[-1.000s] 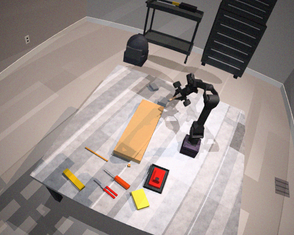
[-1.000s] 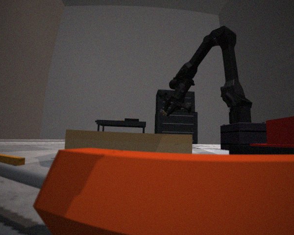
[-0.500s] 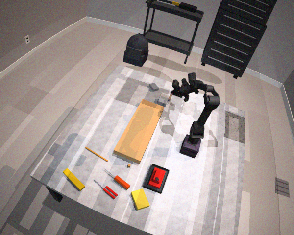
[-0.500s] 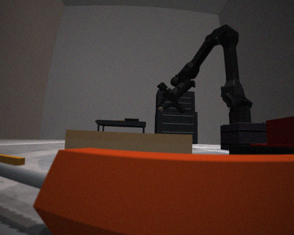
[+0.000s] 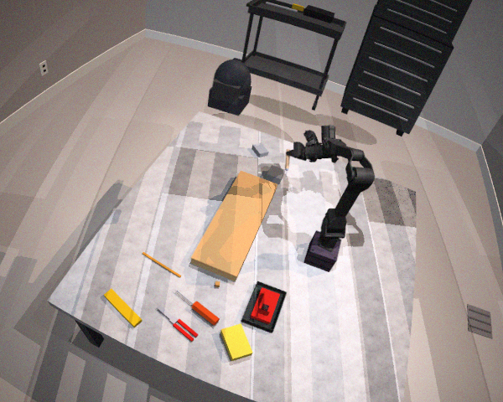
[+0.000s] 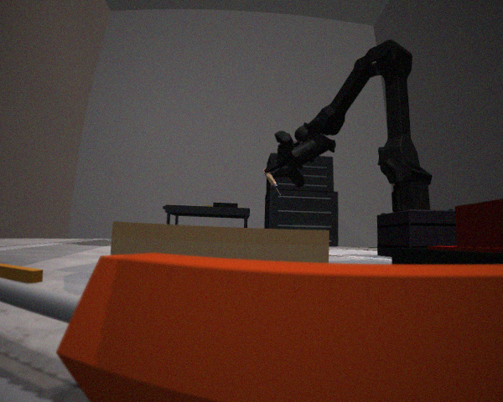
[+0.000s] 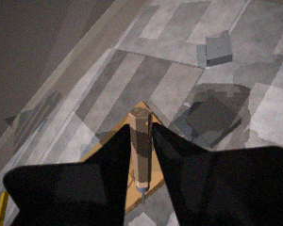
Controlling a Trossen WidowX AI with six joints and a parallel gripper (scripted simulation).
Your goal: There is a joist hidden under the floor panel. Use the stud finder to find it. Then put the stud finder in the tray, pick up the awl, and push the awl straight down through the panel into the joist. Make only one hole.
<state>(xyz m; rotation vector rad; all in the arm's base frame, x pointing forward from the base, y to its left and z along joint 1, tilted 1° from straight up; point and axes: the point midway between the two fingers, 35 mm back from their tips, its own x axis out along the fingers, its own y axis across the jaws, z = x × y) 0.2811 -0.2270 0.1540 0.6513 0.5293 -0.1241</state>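
Now: gripper tip 4 cm above the awl, 3 cm to the right of it and 2 cm past it. From my gripper tip the other things lie so: small tan cube (57 cm to the left, 21 cm below, 3 cm behind); dark flat tray (56 cm to the left, 22 cm behind, 20 cm below); grey box (20 cm below, 7 cm to the right, 4 cm ahead).
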